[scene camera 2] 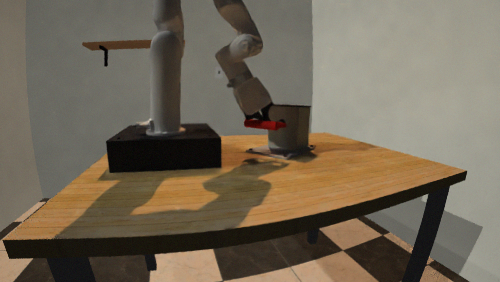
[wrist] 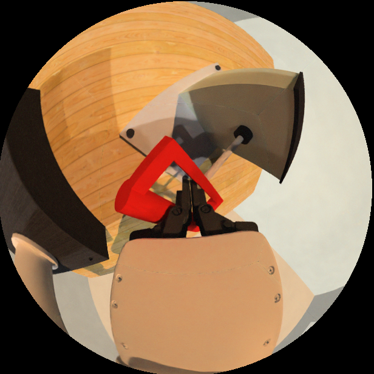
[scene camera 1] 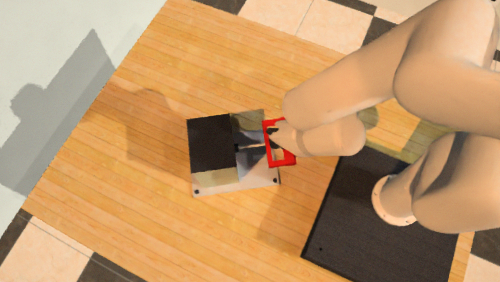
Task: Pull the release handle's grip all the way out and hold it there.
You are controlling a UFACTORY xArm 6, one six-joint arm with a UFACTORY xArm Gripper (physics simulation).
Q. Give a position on a pale base plate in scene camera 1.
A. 253, 169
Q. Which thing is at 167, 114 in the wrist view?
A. A pale base plate.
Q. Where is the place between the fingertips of the gripper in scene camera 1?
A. At 272, 141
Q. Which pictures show the gripper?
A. Scene camera 2, the wrist view and scene camera 1: all of them.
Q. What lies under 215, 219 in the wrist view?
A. The gripper.
